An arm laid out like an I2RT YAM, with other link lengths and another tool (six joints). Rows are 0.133 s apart.
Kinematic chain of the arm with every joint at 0, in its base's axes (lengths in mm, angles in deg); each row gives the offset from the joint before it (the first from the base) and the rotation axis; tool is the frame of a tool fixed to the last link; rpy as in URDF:
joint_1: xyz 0 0 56.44 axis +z
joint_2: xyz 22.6 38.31 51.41 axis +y
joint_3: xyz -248.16 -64.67 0 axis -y
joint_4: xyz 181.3 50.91 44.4 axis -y
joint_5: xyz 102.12 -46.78 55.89 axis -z
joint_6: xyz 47.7 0 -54.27 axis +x
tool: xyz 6 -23 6 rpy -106.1 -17.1 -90
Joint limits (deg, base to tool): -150..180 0..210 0..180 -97..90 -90..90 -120..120
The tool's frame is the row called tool.
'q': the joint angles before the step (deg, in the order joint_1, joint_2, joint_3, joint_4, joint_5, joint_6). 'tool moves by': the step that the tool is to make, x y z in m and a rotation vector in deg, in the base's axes. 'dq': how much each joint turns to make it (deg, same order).
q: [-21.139 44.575 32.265 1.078 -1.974 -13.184]
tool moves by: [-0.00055 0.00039 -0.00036 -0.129 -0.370 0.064]
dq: [0.045 -0.272 -0.451 0.570 -0.021 0.009]
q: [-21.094 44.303 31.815 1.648 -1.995 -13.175]
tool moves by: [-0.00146 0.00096 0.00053 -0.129 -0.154 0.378]
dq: [0.001 -0.610 -0.027 -0.398 -0.358 -0.134]
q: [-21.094 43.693 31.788 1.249 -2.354 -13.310]
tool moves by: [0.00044 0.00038 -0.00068 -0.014 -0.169 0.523]
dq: [0.002 0.008 -0.339 0.508 -0.521 -0.049]
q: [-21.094 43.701 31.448 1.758 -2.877 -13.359]
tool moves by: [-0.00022 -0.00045 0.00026 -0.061 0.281 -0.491]
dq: [-0.011 0.069 0.270 -0.444 0.501 -0.067]
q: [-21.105 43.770 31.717 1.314 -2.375 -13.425]
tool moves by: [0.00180 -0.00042 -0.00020 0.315 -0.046 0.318]
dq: [-0.021 0.568 0.048 0.460 -0.391 0.242]
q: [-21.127 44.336 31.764 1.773 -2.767 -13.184]
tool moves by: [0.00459 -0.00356 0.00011 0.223 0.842 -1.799]
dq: [0.031 2.072 0.880 0.336 1.813 0.263]
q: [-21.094 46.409 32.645 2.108 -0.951 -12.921]
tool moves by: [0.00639 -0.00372 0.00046 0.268 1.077 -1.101]
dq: [-0.044 2.547 1.308 0.138 1.062 0.089]
